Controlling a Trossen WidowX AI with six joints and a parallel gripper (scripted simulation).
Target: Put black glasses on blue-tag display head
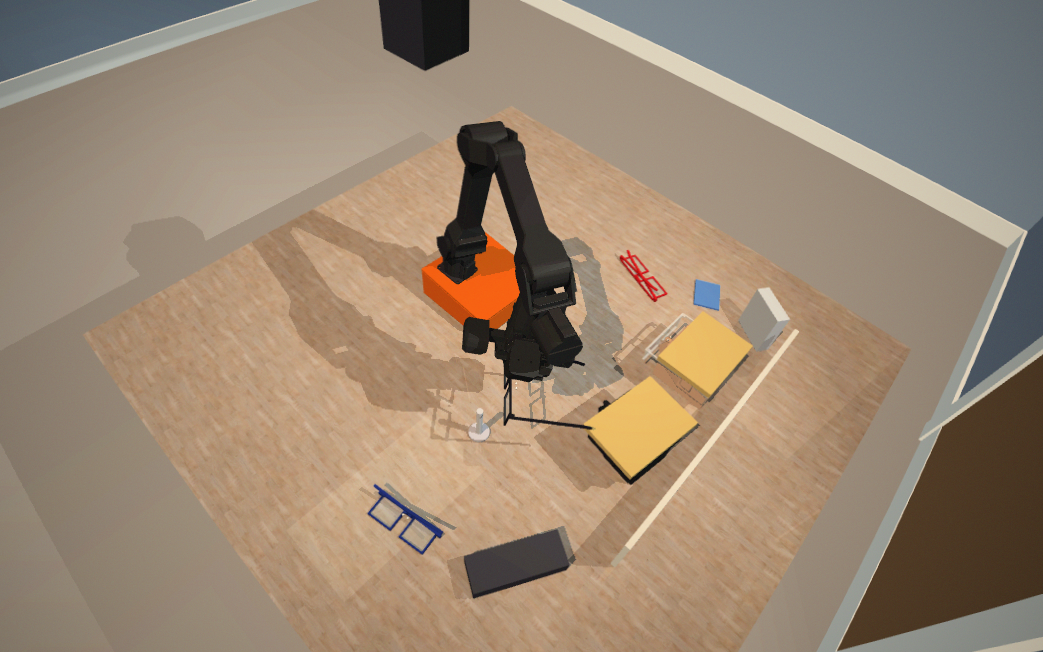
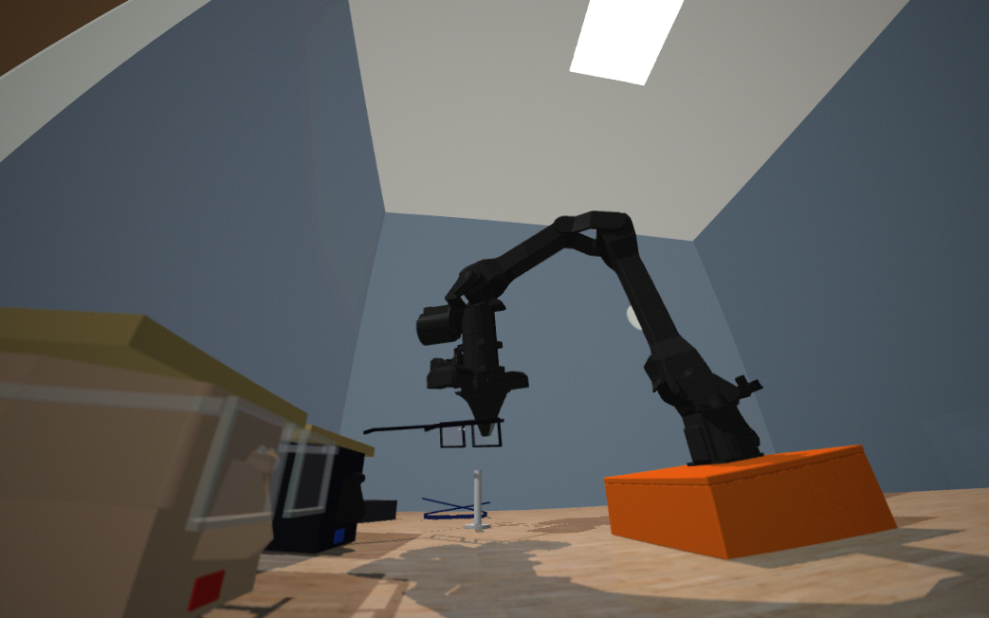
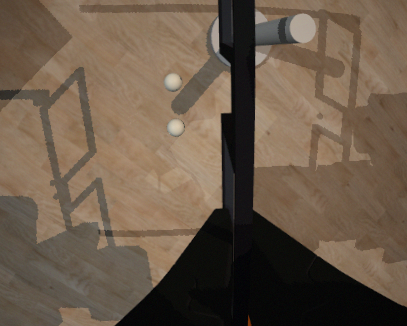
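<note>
The grey peg stand lies 7 cm to the right of my gripper tip and 11 cm below it. Round my gripper tip: display head (22 cm ahead, 32 cm to the left, 7 cm below); then blue pad (15 cm ahead, 56 cm to the left, 13 cm below); then long strip (35 cm ahead, 20 cm to the left, 8 cm below).
</note>
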